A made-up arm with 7 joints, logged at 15 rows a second.
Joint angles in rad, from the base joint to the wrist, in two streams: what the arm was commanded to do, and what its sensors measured. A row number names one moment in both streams.
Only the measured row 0 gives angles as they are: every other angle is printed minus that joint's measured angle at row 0.
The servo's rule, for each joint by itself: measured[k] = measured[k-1] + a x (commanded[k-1-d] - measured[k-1]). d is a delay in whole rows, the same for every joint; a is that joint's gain. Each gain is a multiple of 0.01, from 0.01 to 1. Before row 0 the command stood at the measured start. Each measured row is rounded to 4 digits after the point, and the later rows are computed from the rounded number. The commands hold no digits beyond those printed.
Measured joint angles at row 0:
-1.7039, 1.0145, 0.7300, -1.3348, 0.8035, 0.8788, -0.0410
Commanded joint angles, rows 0 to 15:
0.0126, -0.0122, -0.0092, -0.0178, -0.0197, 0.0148, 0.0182
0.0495, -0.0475, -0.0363, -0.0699, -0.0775, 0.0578, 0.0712
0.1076, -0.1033, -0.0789, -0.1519, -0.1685, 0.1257, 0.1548
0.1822, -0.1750, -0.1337, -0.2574, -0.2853, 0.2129, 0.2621
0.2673, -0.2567, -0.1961, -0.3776, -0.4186, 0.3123, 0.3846
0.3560, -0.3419, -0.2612, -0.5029, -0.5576, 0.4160, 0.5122
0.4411, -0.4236, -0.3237, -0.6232, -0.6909, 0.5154, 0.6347
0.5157, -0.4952, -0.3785, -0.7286, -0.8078, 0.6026, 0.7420
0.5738, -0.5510, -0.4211, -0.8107, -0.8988, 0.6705, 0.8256
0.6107, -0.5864, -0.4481, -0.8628, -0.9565, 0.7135, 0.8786
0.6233, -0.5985, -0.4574, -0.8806, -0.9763, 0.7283, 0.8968
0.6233, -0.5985, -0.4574, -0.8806, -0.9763, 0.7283, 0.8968
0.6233, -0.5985, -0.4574, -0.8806, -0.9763, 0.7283, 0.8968
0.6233, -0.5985, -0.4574, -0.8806, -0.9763, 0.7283, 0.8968
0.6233, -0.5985, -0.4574, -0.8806, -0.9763, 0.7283, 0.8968
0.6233, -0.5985, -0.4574, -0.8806, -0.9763, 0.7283, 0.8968
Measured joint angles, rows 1 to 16:
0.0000, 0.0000, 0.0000, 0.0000, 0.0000, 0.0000, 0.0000
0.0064, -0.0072, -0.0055, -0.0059, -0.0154, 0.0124, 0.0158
0.0284, -0.0310, -0.0240, -0.0270, -0.0638, 0.0505, 0.0640
0.0688, -0.0737, -0.0569, -0.0682, -0.1455, 0.1137, 0.1430
0.1266, -0.1335, -0.1030, -0.1306, -0.2545, 0.1970, 0.2466
0.1984, -0.2062, -0.1589, -0.2121, -0.3825, 0.2939, 0.3667
0.2788, -0.2863, -0.2203, -0.3081, -0.5191, 0.3965, 0.4933
0.3616, -0.3673, -0.2823, -0.4121, -0.6531, 0.4964, 0.6163
0.4402, -0.4428, -0.3400, -0.5165, -0.7738, 0.5856, 0.7257
0.5083, -0.5066, -0.3887, -0.6136, -0.8713, 0.6569, 0.8126
0.5605, -0.5537, -0.4243, -0.6958, -0.9378, 0.7044, 0.8700
0.5925, -0.5801, -0.4442, -0.7568, -0.9678, 0.7245, 0.8933
0.6082, -0.5910, -0.4521, -0.7977, -0.9744, 0.7277, 0.8963
0.6159, -0.5954, -0.4553, -0.8251, -0.9759, 0.7282, 0.8967
0.6197, -0.5972, -0.4566, -0.8434, -0.9762, 0.7283, 0.8968
0.6215, -0.5980, -0.4571, -0.8557, -0.9763, 0.7283, 0.8968
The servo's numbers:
d 1
a 0.51 0.59 0.60 0.33 0.78 0.84 0.87

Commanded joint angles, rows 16 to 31:
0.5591, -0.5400, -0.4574, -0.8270, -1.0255, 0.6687, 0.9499
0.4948, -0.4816, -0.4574, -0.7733, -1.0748, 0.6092, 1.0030
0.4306, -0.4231, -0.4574, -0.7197, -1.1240, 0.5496, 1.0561
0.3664, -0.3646, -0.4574, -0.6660, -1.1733, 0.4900, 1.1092
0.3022, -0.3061, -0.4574, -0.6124, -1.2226, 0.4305, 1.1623
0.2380, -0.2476, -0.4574, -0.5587, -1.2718, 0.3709, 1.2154
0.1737, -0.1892, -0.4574, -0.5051, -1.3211, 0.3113, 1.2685
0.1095, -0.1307, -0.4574, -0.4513, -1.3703, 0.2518, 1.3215
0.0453, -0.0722, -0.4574, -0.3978, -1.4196, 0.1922, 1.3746
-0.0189, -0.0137, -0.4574, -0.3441, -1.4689, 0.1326, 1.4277
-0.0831, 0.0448, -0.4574, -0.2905, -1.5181, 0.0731, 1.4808
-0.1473, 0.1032, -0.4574, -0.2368, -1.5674, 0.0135, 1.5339
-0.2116, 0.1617, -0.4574, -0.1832, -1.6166, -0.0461, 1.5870
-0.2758, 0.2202, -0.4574, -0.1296, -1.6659, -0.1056, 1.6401
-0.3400, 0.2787, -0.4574, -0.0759, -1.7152, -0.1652, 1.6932
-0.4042, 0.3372, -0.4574, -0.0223, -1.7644, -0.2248, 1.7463
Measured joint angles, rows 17 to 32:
0.6224, -0.5983, -0.4573, -0.8639, -0.9763, 0.7283, 0.8968
0.5901, -0.5639, -0.4574, -0.8517, -1.0147, 0.6782, 0.9430
0.5415, -0.5153, -0.4574, -0.8258, -1.0616, 0.6202, 0.9952
0.4849, -0.4609, -0.4574, -0.7908, -1.1103, 0.5609, 1.0482
0.4245, -0.4041, -0.4574, -0.7496, -1.1594, 0.5013, 1.1013
0.3621, -0.3463, -0.4574, -0.7043, -1.2087, 0.4418, 1.1544
0.2988, -0.2881, -0.4574, -0.6563, -1.2579, 0.3822, 1.2075
0.2350, -0.2297, -0.4574, -0.6064, -1.3072, 0.3226, 1.2606
0.1710, -0.1713, -0.4574, -0.5552, -1.3564, 0.2631, 1.3136
0.1069, -0.1128, -0.4574, -0.5033, -1.4057, 0.2035, 1.3667
0.0427, -0.0543, -0.4574, -0.4508, -1.4550, 0.1439, 1.4198
-0.0215, 0.0042, -0.4574, -0.3979, -1.5042, 0.0844, 1.4729
-0.0857, 0.0626, -0.4574, -0.3447, -1.5535, 0.0248, 1.5260
-0.1499, 0.1211, -0.4574, -0.2914, -1.6027, -0.0348, 1.5791
-0.2141, 0.1796, -0.4574, -0.2380, -1.6520, -0.0943, 1.6322
-0.2783, 0.2381, -0.4574, -0.1845, -1.7013, -0.1539, 1.6853

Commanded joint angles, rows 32 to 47:
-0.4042, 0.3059, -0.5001, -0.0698, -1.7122, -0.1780, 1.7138
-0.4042, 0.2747, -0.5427, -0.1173, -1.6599, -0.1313, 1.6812
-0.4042, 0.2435, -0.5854, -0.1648, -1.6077, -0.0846, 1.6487
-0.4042, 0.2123, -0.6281, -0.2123, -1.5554, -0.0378, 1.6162
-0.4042, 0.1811, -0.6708, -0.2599, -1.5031, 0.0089, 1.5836
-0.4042, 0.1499, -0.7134, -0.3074, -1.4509, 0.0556, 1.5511
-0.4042, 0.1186, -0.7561, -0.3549, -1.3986, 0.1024, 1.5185
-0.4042, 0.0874, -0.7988, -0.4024, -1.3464, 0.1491, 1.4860
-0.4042, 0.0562, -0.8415, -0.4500, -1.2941, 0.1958, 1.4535
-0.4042, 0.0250, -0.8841, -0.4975, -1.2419, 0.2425, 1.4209
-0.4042, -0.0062, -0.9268, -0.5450, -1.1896, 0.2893, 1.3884
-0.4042, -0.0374, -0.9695, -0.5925, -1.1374, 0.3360, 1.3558
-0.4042, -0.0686, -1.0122, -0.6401, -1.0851, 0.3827, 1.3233
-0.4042, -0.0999, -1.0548, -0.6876, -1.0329, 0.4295, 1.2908
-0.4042, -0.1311, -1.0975, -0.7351, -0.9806, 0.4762, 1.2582
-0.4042, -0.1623, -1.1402, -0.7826, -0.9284, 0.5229, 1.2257
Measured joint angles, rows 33 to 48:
-0.3425, 0.2966, -0.4574, -0.1310, -1.7505, -0.2135, 1.7384
-0.3740, 0.3021, -0.4830, -0.1108, -1.7206, -0.1837, 1.7170
-0.3894, 0.2859, -0.5188, -0.1129, -1.6733, -0.1397, 1.6859
-0.3969, 0.2609, -0.5588, -0.1300, -1.6221, -0.0934, 1.6535
-0.4006, 0.2322, -0.6004, -0.1572, -1.5701, -0.0467, 1.6210
-0.4024, 0.2021, -0.6426, -0.1911, -1.5178, 0.0000, 1.5885
-0.4033, 0.1713, -0.6851, -0.2295, -1.4656, 0.0467, 1.5560
-0.4038, 0.1402, -0.7277, -0.2709, -1.4133, 0.0935, 1.5234
-0.4040, 0.1090, -0.7704, -0.3143, -1.3611, 0.1402, 1.4909
-0.4041, 0.0778, -0.8131, -0.3591, -1.3088, 0.1869, 1.4584
-0.4042, 0.0466, -0.8557, -0.4048, -1.2566, 0.2336, 1.4258
-0.4042, 0.0154, -0.8984, -0.4511, -1.2043, 0.2804, 1.3933
-0.4042, -0.0158, -0.9411, -0.4978, -1.1521, 0.3271, 1.3607
-0.4042, -0.0470, -0.9838, -0.5448, -1.0998, 0.3738, 1.3282
-0.4042, -0.0782, -1.0264, -0.5919, -1.0476, 0.4206, 1.2957
-0.4042, -0.1094, -1.0691, -0.6392, -0.9953, 0.4673, 1.2631

